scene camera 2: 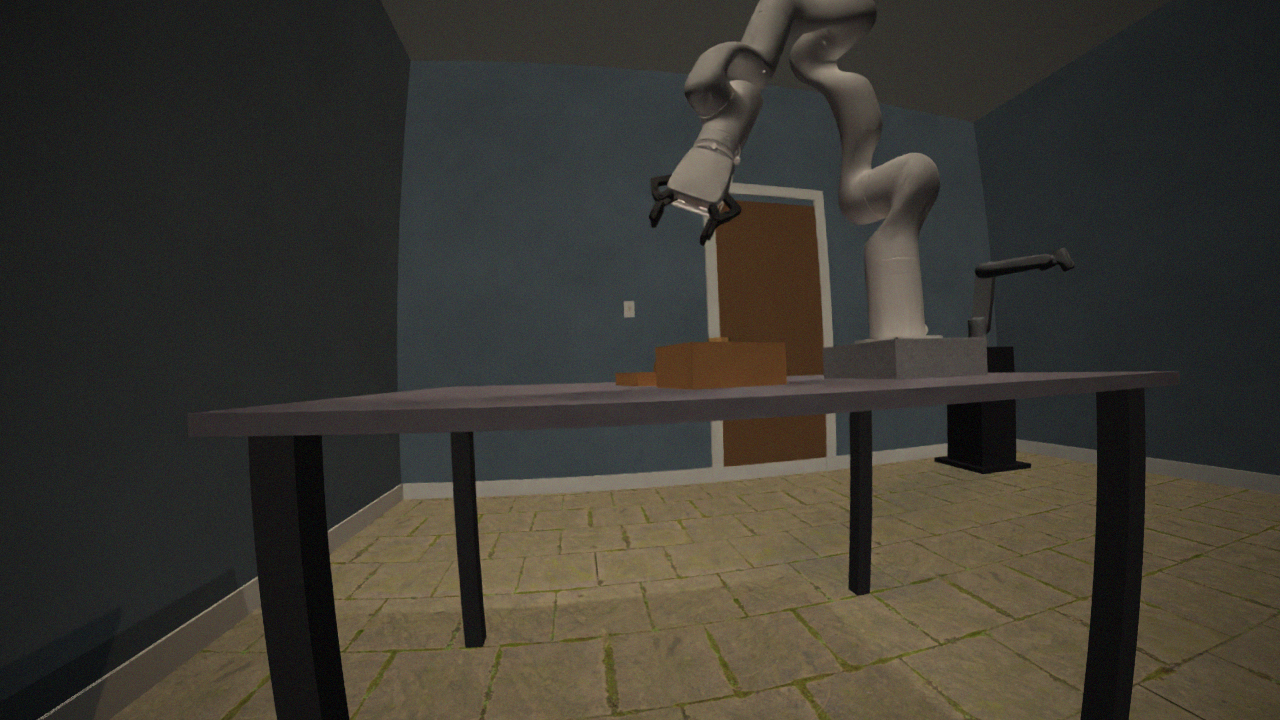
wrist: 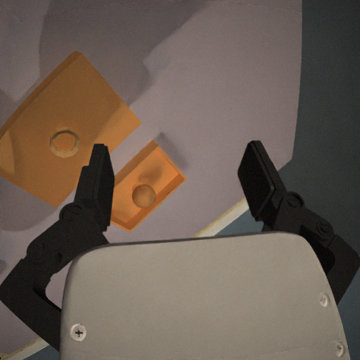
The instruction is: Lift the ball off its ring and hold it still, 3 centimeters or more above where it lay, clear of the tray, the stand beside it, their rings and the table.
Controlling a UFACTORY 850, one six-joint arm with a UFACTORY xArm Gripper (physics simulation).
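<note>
An orange ball (wrist: 144, 196) sits in the small orange tray (wrist: 126, 224) in the wrist view; a ring under it cannot be made out. The tray's side (scene camera 2: 634, 378) shows low on the table in the scene view, where the ball does not show. The larger orange stand (wrist: 95, 100) (scene camera 2: 721, 365) is beside the tray, with an empty ring (wrist: 64, 143) (scene camera 2: 718, 339) on its top. My gripper (scene camera 2: 682, 230) (wrist: 178, 157) is open and empty, high above the stand and tray, and tilted. In the wrist view the ball appears between the fingers, nearer the left one, far below them.
The purple-grey table (scene camera 2: 501, 407) (wrist: 240, 90) carries the tray, the stand and the grey block (scene camera 2: 935, 358) under my arm's base. In the wrist view a table edge runs down the right side. A second, dark arm (scene camera 2: 1020, 265) stands behind the table on a black pedestal (scene camera 2: 982, 429).
</note>
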